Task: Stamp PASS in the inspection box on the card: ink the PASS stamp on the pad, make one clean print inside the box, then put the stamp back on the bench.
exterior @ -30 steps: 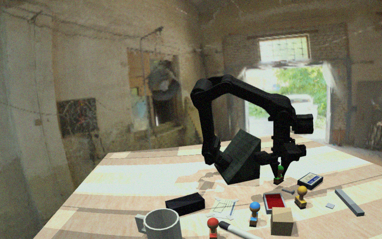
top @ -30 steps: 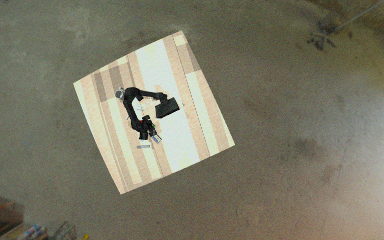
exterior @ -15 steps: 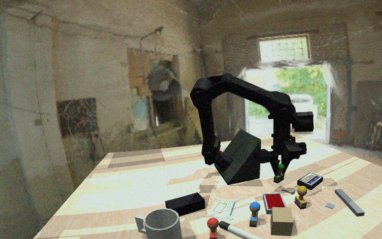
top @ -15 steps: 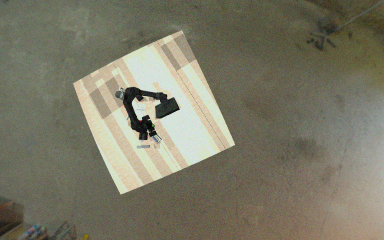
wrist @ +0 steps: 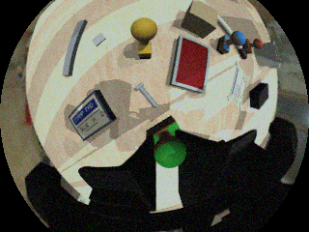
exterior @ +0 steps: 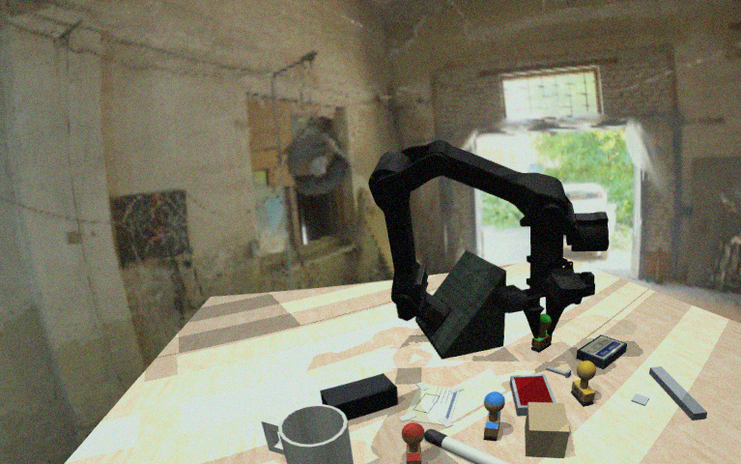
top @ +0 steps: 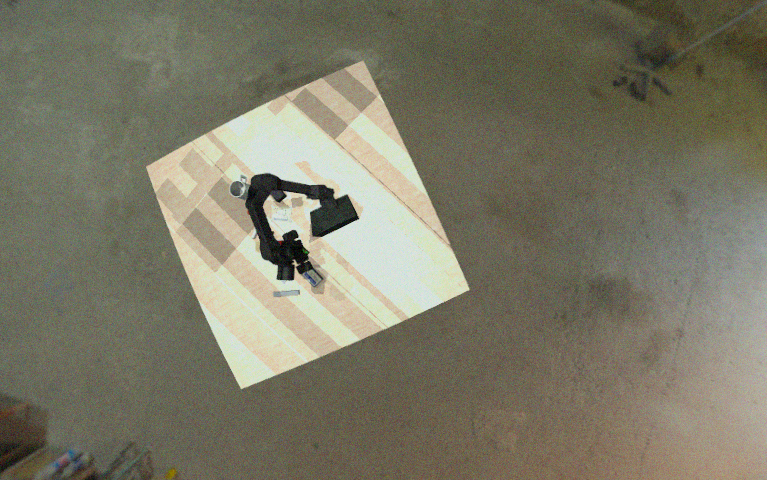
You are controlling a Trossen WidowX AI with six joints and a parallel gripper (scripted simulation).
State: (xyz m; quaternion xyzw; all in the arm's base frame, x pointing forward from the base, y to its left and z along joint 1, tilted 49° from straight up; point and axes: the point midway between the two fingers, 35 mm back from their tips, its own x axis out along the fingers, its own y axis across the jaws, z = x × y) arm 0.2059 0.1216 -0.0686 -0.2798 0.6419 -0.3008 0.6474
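The red ink pad lies 9 cm ahead of my gripper tip, 7 cm to the right of it and 5 cm below it. The rest, counted from my gripper tip: green-knobbed stamp (right at my gripper tip); yellow-knobbed stamp (13 cm ahead, 4 cm below); blue-knobbed stamp (13 cm ahead, 16 cm to the right, 4 cm below).
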